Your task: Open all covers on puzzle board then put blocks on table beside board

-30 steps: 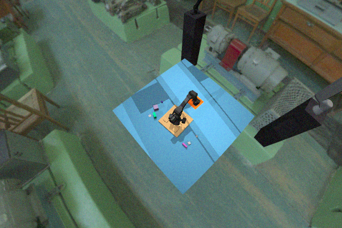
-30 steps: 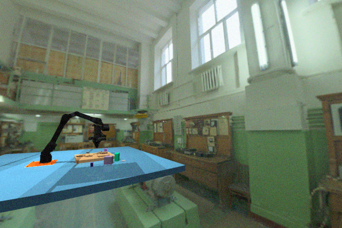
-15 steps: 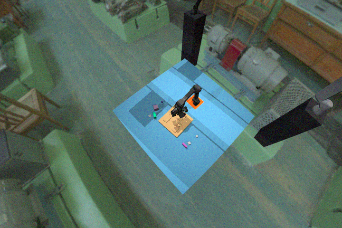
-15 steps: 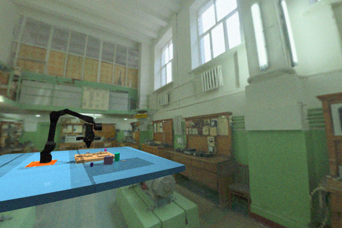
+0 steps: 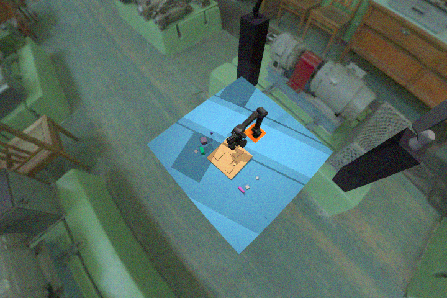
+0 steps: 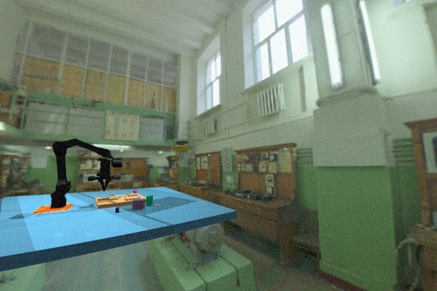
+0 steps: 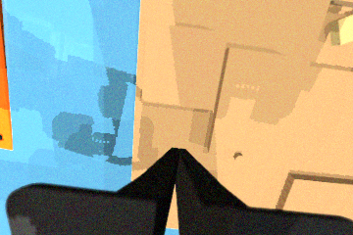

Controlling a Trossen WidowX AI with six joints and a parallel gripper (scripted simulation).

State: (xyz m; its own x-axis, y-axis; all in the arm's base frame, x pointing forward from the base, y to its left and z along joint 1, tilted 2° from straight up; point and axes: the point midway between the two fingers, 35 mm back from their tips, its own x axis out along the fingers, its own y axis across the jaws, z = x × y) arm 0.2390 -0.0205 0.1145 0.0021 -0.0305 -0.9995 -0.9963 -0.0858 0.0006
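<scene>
Right now my gripper tip is 9 cm short of the tan puzzle board, 6 cm above it and 3 cm to the right of it. Round my gripper tip: small purple piece (27 cm to the right, 7 cm below, 7 cm ahead); lilac block (25 cm to the right, 18 cm ahead, 6 cm below); green block (26 cm ahead, 18 cm to the right, 5 cm below).
</scene>
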